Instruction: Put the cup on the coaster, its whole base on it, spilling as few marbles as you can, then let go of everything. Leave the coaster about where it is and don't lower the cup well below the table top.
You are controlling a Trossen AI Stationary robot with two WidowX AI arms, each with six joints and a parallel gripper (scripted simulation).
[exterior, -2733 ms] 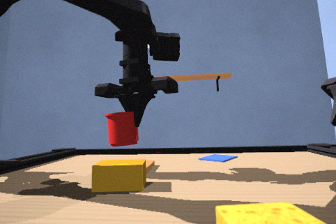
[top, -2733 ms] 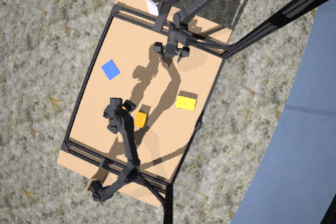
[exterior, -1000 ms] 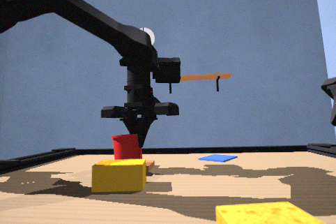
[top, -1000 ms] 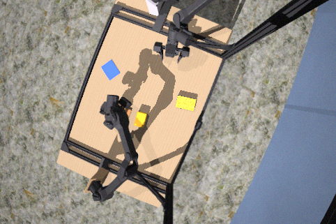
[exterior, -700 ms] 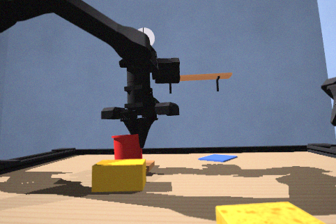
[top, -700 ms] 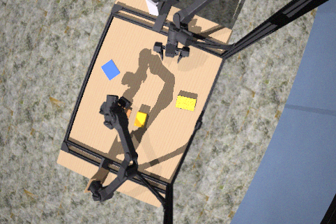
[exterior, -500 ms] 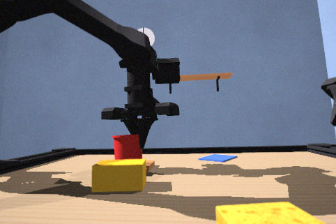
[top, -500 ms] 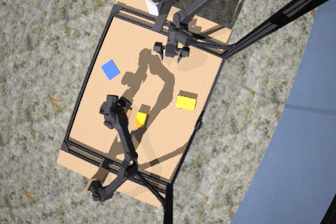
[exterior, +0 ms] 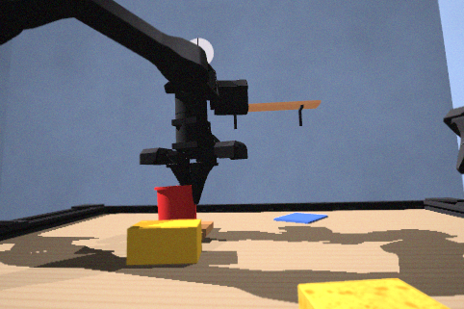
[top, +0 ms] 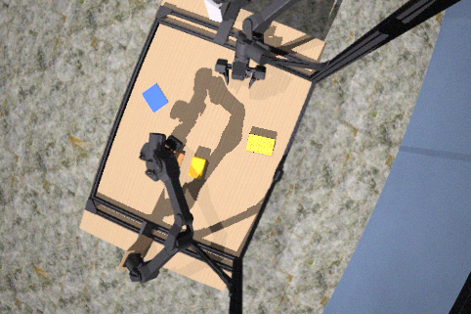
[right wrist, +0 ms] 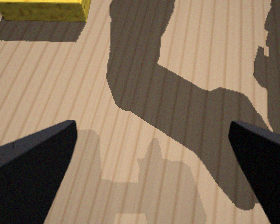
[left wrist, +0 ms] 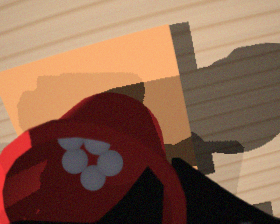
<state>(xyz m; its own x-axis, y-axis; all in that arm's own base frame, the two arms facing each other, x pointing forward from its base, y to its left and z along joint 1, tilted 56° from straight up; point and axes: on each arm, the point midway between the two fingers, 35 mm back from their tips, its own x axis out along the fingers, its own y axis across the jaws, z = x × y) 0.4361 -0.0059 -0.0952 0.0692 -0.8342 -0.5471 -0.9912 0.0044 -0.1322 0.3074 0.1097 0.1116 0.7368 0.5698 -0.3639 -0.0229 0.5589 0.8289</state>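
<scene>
Now: the red cup 10 mm ahead of my left hand, 30 mm to the left of it and 40 mm below it. The rest, counted from my left hand: yellow block 120 mm behind, 10 mm to the left, 70 mm below; orange square 10 mm ahead, 40 mm to the left, 80 mm below; thin blue square 150 mm ahead, 210 mm to the right, 90 mm below.
</scene>
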